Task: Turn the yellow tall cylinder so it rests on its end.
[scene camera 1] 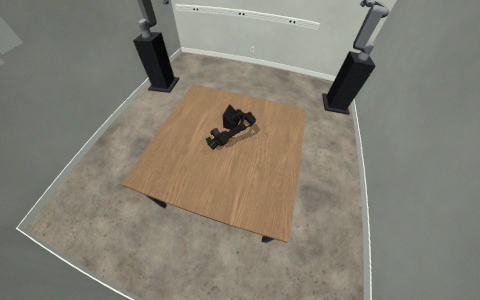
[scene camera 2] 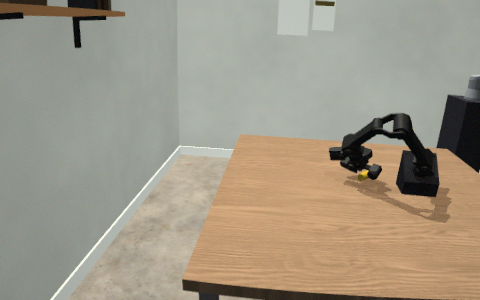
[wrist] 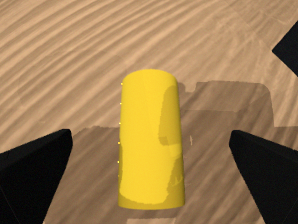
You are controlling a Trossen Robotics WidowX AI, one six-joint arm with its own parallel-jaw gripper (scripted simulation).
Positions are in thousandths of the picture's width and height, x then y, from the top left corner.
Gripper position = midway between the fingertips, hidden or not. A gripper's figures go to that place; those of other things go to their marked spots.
Scene:
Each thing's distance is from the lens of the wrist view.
my gripper (wrist: 515,618): 10 cm
yellow cylinder (wrist: 505,766): 8 cm

